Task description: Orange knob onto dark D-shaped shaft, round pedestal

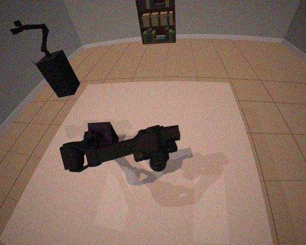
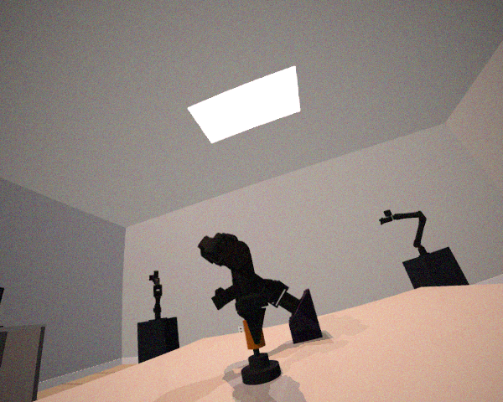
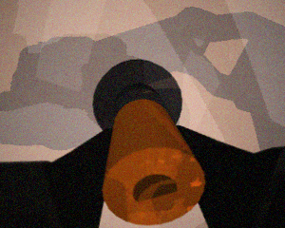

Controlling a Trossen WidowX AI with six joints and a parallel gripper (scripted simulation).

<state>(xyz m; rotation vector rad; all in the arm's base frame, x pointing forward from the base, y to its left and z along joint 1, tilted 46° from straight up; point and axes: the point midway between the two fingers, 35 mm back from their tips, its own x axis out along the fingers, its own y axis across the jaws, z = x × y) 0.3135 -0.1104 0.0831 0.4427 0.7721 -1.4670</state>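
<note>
The orange knob is 20 mm above my gripper tip. Round my gripper tip: round pedestal: 40 mm below.
</note>
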